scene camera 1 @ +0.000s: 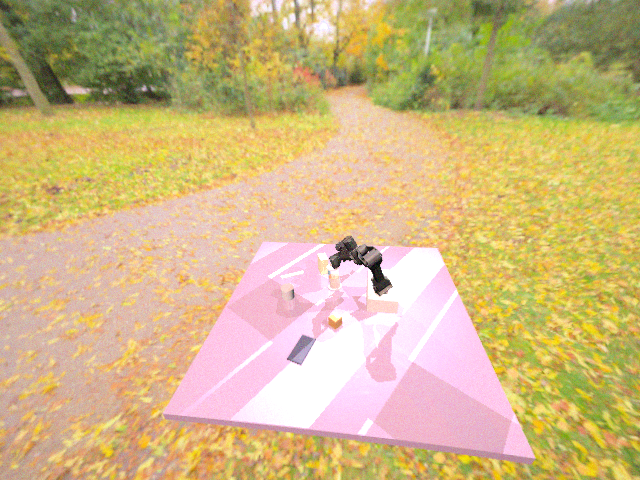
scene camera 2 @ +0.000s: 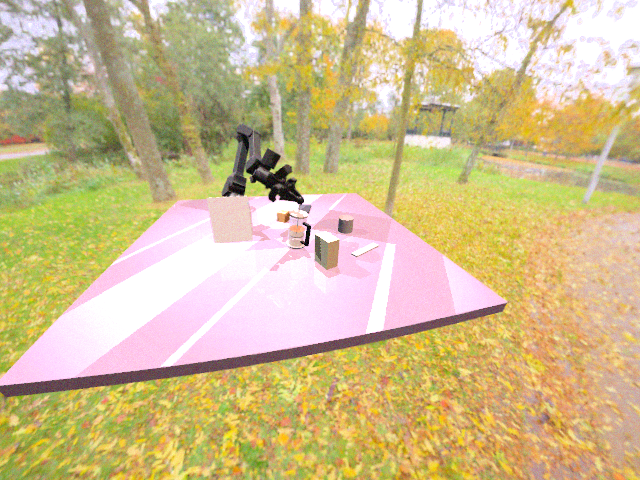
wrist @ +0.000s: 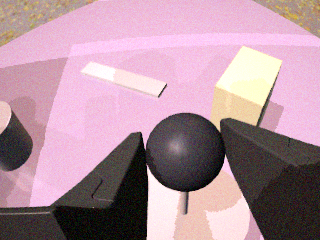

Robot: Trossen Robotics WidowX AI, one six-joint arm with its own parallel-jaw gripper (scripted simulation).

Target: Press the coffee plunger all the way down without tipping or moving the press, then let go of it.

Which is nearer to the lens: the glass coffee press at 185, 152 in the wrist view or the flat pale strip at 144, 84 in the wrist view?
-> The glass coffee press.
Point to a glass coffee press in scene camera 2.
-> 297, 222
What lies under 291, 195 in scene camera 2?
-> My gripper.
